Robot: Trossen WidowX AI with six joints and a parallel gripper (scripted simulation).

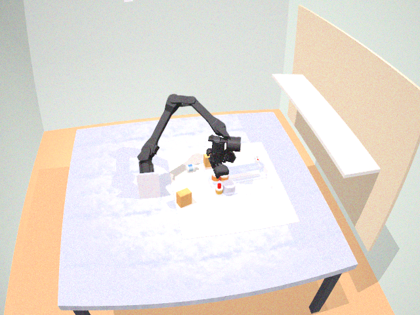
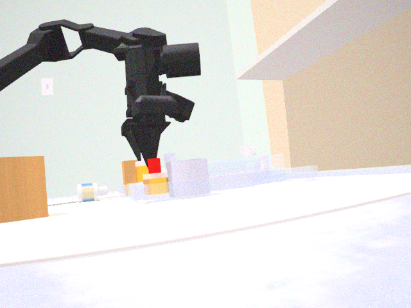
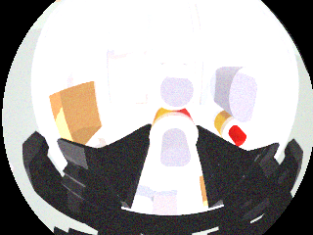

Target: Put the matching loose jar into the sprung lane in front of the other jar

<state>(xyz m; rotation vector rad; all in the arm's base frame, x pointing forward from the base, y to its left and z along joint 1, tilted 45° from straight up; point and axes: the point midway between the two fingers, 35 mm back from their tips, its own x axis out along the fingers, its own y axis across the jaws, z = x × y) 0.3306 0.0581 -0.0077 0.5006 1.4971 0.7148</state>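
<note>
Now: gripper tip 5 cm short of the grey cylinder, 7 cm to the left of it and 2 cm above it. Also, from my gripper tip: see-through sprung lane (14 cm ahead, 4 cm to the left, 3 cm below); wall shelf (50 cm ahead, 1 cm to the left, 32 cm above).
</note>
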